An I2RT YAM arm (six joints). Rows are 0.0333 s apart.
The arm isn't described. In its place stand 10 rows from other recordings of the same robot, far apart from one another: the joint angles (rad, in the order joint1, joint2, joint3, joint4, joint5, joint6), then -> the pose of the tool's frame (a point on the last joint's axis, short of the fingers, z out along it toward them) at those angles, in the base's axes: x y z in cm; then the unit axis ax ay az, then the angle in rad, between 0 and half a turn.
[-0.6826, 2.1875, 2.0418, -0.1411, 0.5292, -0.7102] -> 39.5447, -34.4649, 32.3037, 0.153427, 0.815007, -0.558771, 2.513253
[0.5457, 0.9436, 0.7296, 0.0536, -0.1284, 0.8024] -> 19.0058, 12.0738, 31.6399, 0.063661, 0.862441, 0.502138, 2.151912
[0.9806, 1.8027, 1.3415, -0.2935, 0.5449, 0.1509] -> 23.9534, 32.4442, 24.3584, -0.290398, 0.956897, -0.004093, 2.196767
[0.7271, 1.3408, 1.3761, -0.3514, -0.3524, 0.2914] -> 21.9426, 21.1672, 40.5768, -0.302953, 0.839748, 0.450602, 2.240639
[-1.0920, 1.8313, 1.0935, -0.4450, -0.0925, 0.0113] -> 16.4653, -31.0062, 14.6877, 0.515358, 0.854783, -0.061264, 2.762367
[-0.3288, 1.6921, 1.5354, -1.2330, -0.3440, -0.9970] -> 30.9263, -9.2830, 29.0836, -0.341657, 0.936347, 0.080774, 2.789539
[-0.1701, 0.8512, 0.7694, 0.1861, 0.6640, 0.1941] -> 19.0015, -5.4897, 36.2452, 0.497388, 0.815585, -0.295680, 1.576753
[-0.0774, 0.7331, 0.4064, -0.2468, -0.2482, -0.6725] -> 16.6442, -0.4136, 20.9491, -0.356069, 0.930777, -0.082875, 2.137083
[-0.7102, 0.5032, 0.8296, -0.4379, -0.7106, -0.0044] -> 9.2408, -4.8834, 36.4962, 0.032488, 0.998926, 0.033049, 1.656425
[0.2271, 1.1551, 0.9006, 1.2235, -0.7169, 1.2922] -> 21.1704, 7.2930, 43.4525, -0.180875, 0.500995, 0.846338, 1.911783
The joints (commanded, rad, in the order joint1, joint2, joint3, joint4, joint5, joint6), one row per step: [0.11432 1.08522 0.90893 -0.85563 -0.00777 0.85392]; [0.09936 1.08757 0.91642 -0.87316 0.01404 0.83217]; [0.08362 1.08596 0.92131 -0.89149 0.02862 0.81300]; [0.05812 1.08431 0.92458 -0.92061 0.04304 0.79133]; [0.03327 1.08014 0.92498 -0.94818 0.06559 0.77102]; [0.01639 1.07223 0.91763 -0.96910 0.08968 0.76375]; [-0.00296 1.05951 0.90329 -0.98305 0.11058 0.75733]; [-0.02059 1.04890 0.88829 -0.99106 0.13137 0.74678]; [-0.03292 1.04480 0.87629 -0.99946 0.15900 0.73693]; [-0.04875 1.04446 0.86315 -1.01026 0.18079 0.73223]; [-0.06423 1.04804 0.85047 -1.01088 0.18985 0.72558]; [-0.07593 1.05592 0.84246 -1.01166 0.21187 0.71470]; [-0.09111 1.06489 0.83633 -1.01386 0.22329 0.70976]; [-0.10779 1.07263 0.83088 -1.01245 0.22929 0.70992]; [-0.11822 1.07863 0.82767 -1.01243 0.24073 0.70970]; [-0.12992 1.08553 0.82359 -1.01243 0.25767 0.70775]
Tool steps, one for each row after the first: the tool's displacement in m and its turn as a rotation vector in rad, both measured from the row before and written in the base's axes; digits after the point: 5 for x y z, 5 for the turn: [-0.00030 -0.00389 0.00090 -0.03099 0.00920 -0.00730]; [-0.00129 -0.00385 0.00080 -0.02321 0.01016 -0.00636]; [-0.00244 -0.00583 -0.00023 -0.02478 0.02328 -0.01346]; [-0.00311 -0.00587 -0.00049 -0.03043 0.02273 -0.01724]; [-0.00382 -0.00423 -0.00178 -0.02533 0.02030 -0.02101]; [-0.00452 -0.00445 -0.00269 -0.02174 0.01607 -0.02246]; [-0.00374 -0.00397 -0.00297 -0.02310 0.01395 -0.01667]; [-0.00262 -0.00316 -0.00311 -0.02874 0.01850 -0.01443]; [-0.00254 -0.00352 -0.00413 -0.02090 0.02527 -0.01985]; [-0.00098 -0.00304 -0.00423 -0.00977 0.01869 -0.01267]; [-0.00009 -0.00286 -0.00346 -0.02297 0.02050 -0.00933]; [-0.00004 -0.00312 -0.00319 -0.01080 0.01933 -0.01440]; [0.00012 -0.00323 -0.00270 -0.00445 0.01225 -0.01873]; [0.00006 -0.00230 -0.00179 -0.00984 0.01042 -0.01374]; [-0.00006 -0.00271 -0.00213 -0.01519 0.01344 -0.01493]
